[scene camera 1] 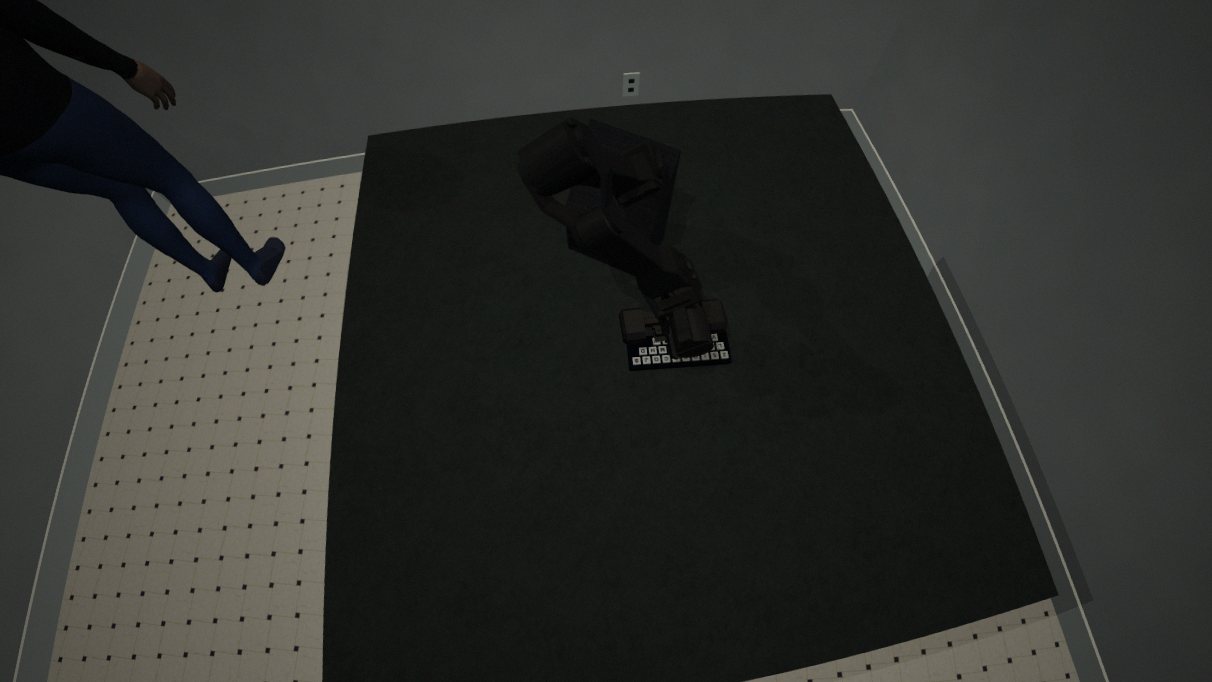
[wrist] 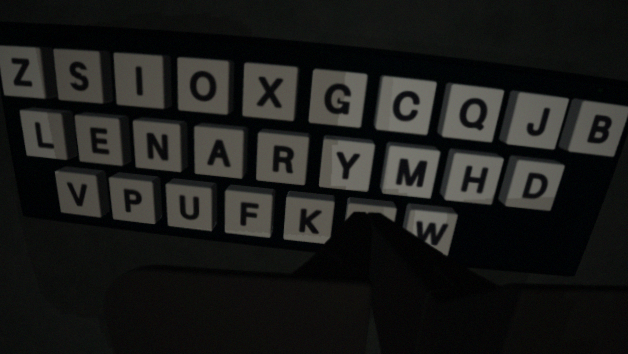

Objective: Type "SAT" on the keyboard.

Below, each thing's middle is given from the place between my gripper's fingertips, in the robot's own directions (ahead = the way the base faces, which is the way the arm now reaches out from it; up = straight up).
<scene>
I see the black keyboard (scene camera 1: 651,354) 20 mm ahead of my hand, 10 mm to the left of it and 10 mm below it. From my hand the other things lie so: key (wrist: 220,150) (40 mm to the left, 30 mm ahead).
</scene>
